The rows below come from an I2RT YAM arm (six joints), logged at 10 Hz.
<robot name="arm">
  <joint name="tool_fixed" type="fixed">
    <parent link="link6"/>
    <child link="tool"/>
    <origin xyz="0 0 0" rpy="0 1.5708 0"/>
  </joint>
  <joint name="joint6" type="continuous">
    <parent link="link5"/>
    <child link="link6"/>
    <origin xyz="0.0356 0 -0.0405" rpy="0 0 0"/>
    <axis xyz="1 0 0"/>
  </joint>
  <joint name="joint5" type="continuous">
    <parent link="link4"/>
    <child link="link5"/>
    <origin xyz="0.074 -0.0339 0.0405" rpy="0 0 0"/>
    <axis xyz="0 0 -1"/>
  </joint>
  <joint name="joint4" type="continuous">
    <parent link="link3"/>
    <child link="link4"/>
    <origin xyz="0.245 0.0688 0.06" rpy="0 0 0"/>
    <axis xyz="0 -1 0"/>
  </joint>
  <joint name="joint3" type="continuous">
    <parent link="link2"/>
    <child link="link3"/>
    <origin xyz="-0.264 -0.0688 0" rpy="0 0 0"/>
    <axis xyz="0 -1 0"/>
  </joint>
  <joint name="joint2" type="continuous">
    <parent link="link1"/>
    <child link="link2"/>
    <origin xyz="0.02 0.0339 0.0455" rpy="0 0 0"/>
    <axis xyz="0 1 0"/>
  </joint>
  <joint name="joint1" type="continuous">
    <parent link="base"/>
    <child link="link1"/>
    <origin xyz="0 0 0.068" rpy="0 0 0"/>
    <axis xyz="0 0 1"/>
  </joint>
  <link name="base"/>
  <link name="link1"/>
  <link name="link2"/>
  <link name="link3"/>
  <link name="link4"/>
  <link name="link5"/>
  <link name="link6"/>
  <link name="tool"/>
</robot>
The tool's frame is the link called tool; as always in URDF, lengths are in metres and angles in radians. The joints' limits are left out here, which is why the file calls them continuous.
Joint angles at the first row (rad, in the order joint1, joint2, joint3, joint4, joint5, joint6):
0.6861, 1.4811, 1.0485, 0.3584, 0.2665, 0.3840
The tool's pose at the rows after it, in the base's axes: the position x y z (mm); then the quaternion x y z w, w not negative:
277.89 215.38 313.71 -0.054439 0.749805 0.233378 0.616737
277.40 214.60 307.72 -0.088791 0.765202 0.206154 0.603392
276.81 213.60 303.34 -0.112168 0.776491 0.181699 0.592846
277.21 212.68 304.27 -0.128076 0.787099 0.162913 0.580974
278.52 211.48 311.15 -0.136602 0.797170 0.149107 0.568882
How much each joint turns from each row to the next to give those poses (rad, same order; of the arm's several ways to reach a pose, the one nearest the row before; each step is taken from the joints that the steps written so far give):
-0.0019, 0.0000, 0.0004, -0.0611, -0.0187, -0.0615
-0.0023, 0.0000, 0.0011, -0.0595, -0.0149, -0.0637
-0.0011, -0.0004, 0.0019, -0.0488, 0.0004, -0.0484
-0.0027, 0.0000, 0.0221, -0.0656, 0.0007, -0.0309
-0.0050, 0.0000, 0.0439, -0.0832, 0.0008, -0.0153

